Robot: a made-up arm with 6 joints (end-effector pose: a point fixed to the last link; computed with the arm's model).
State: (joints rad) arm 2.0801 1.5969 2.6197 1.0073 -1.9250 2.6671
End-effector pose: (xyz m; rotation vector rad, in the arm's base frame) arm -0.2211 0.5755 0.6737 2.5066 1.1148 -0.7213
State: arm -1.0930 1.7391 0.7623 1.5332 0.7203 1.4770
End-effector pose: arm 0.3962 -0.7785 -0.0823 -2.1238 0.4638 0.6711
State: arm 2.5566 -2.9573 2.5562 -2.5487 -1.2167 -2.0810
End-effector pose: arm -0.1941 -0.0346 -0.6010 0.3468 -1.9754 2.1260
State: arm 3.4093 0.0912 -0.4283 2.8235 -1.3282 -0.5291
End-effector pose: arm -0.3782 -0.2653 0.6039 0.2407 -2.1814 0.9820
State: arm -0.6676 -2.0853 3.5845 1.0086 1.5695 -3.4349
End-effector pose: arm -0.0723 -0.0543 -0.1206 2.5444 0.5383 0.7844
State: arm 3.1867 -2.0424 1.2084 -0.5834 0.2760 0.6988
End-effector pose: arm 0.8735 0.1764 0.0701 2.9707 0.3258 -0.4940
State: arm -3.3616 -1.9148 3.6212 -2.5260 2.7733 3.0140
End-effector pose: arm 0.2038 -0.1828 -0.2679 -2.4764 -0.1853 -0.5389
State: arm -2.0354 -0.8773 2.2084 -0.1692 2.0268 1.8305
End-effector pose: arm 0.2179 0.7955 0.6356 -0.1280 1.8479 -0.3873
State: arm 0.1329 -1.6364 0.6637 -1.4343 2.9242 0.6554
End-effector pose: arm -0.6584 -0.1105 0.6444 -2.0799 0.6132 0.8640
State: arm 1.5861 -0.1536 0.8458 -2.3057 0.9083 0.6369
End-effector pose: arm -0.1138 0.2485 1.0488 1.9962 0.8480 0.8023
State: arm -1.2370 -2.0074 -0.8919 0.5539 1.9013 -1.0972
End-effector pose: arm -0.2487 0.2913 0.4553 -1.4407 -1.2530 0.9095
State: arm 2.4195 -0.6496 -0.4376 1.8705 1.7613 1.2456
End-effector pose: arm -0.0820 0.0077 0.9061 -1.2729 2.4662 0.0158
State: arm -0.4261 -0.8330 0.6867 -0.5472 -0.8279 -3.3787
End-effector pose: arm -0.3052 -0.0153 1.0148 -2.6739 -0.2653 -0.9589
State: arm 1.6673 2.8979 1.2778 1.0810 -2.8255 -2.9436
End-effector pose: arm 0.0530 0.2535 -0.6625 -0.4575 -1.2226 -0.4356
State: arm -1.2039 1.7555 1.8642 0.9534 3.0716 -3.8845
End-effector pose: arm 0.2354 -0.8773 0.3424 1.0639 1.5537 1.3096
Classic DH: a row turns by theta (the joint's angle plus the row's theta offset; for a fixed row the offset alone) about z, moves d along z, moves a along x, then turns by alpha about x. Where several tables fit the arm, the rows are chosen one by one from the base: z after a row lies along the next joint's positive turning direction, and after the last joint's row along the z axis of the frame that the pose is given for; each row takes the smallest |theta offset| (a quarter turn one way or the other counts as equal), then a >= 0, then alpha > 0; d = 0 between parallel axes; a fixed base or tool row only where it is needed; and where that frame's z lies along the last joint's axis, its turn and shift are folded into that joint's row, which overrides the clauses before.
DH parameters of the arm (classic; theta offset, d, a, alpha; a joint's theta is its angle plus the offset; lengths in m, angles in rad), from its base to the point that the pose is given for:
joint 1: 0 0.258 0 -1.5708
joint 2: -1.5708 0 0.511 3.1416
joint 3: 0 0 0 -1.5708
joint 4: 0 -0.418 0 1.5708
joint 5: 0 0.164 0 -1.5708
joint 6: 1.5708 0 0 1.5708
tool (fixed): -1.5708 0 0 0

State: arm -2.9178 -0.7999 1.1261 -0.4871 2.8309 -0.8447
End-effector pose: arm 0.3968 0.2389 1.0327 -1.9581 0.0472 2.2041
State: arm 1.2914 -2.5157 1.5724 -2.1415 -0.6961 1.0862
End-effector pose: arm -0.2660 -0.6058 -0.4146 -0.0404 2.1709 0.0446
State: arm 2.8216 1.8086 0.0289 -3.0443 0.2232 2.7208
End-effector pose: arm -0.4257 -0.0309 -0.2680 -2.2247 0.5785 1.3907
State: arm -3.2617 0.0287 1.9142 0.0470 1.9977 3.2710
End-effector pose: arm 0.1408 0.1480 1.1639 -0.0759 0.7498 -0.1143
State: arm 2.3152 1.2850 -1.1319 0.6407 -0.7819 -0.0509
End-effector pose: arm -0.0675 0.2673 0.0516 2.6900 -0.5189 -0.1755
